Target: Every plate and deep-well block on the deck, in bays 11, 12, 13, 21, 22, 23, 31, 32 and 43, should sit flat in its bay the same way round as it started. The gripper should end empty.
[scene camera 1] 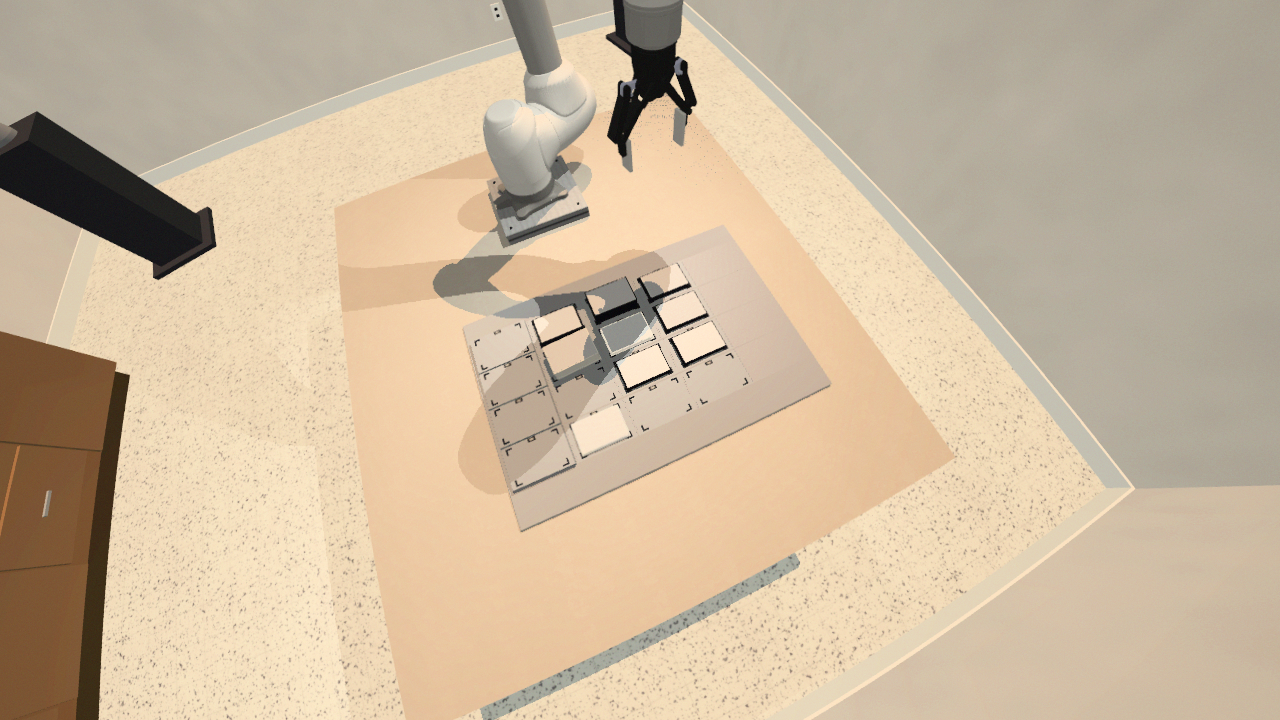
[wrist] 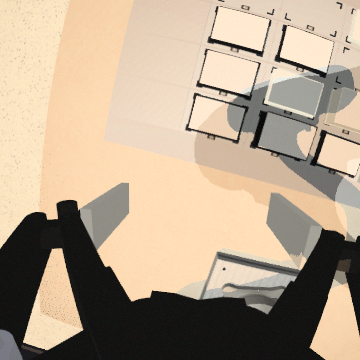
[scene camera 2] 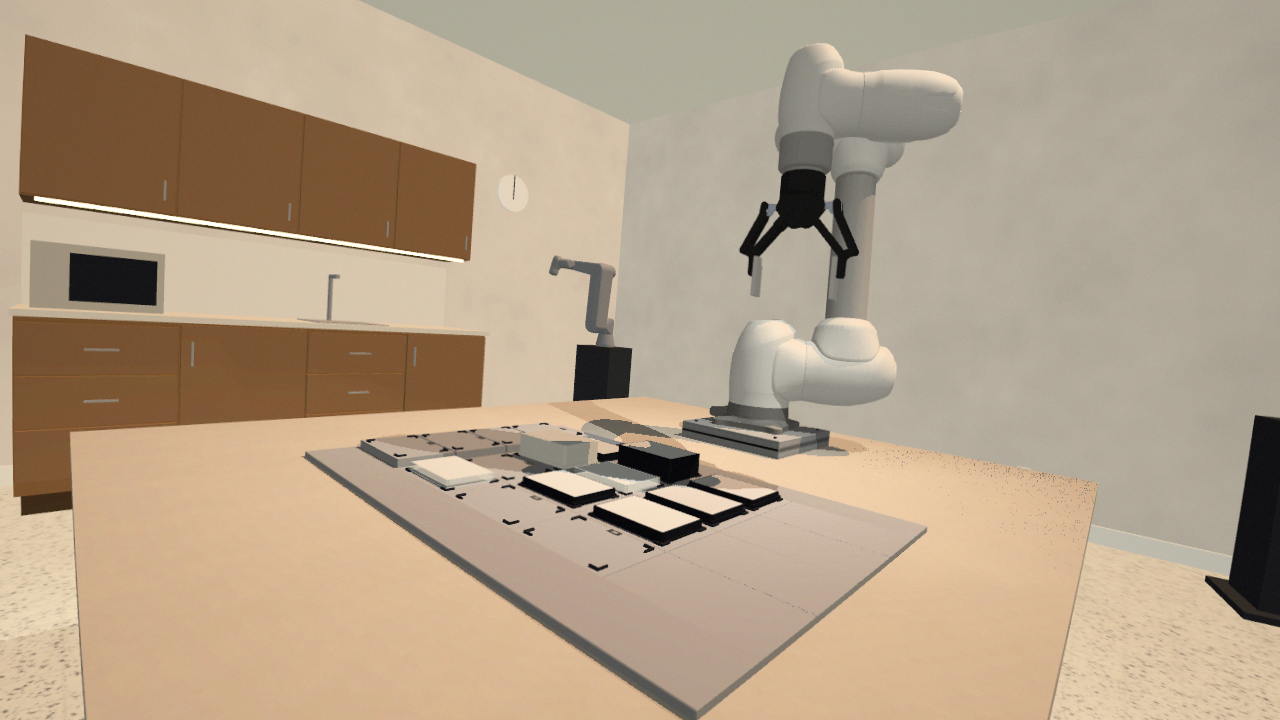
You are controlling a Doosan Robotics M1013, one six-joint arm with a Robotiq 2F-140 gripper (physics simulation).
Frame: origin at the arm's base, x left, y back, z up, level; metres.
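Seen in the pictures: gripper, fingertip midpoint: [scene camera 1: 653, 155] [wrist: 197, 202] [scene camera 2: 792, 297]; arm's base at its link origin: [scene camera 1: 533, 192] [scene camera 2: 756, 425].
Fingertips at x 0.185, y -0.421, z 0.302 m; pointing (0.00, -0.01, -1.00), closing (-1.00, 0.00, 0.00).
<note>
Offsets run from my fingertips to a thing's top centre. "spot": to the spot under its first point. Level surfaces: height alone.
My gripper [scene camera 1: 653, 141] [scene camera 2: 794, 282] [wrist: 197, 202] is open and empty, high above the table beside the deck. All nine pieces look flat in their bays. Black-edged plates sit in bay 11 @[spot: dx -0.039, dy -0.111, dz -0.319 m] [scene camera 1: 664, 281] [wrist: 217, 117], bay 13 @[spot: dx -0.362, dy -0.044, dz -0.319 m] [scene camera 1: 556, 323], bay 21 @[spot: dx -0.055, dy -0.212, dz -0.319 m] [scene camera 1: 681, 309], bay 31 @[spot: dx -0.080, dy -0.318, dz -0.319 m] [scene camera 1: 698, 342] [scene camera 2: 648, 515] and bay 32 @[spot: dx -0.241, dy -0.286, dz -0.319 m] [scene camera 1: 642, 366] [scene camera 2: 569, 485]. A black deep-well block @[dx -0.198, dy -0.075, dz -0.291 m] [scene camera 1: 611, 297] [scene camera 2: 658, 461] sits in 12, a clear-edged plate @[dx -0.218, dy -0.180, dz -0.319 m] [scene camera 1: 626, 332] in 22, a pale deep-well block @[dx -0.372, dy -0.151, dz -0.288 m] [scene camera 1: 571, 353] [scene camera 2: 556, 450] in 23, a white plate @[dx -0.420, dy -0.359, dz -0.319 m] [scene camera 1: 600, 429] [scene camera 2: 450, 470] in 43. The bay 13 plate is mostly hidden in scene camera 2.
The deck board @[spot: dx +0.051, dy -0.462, dz -0.333 m] [scene camera 1: 769, 358] [scene camera 2: 698, 626] lies on the table @[dz -0.343 m] [scene camera 1: 429, 573]. The arm's base plate [scene camera 1: 541, 219] [scene camera 2: 756, 437] stands behind the deck. The two deep-well blocks rise above the neighbouring plates. Shadows cross part of the deck.
</note>
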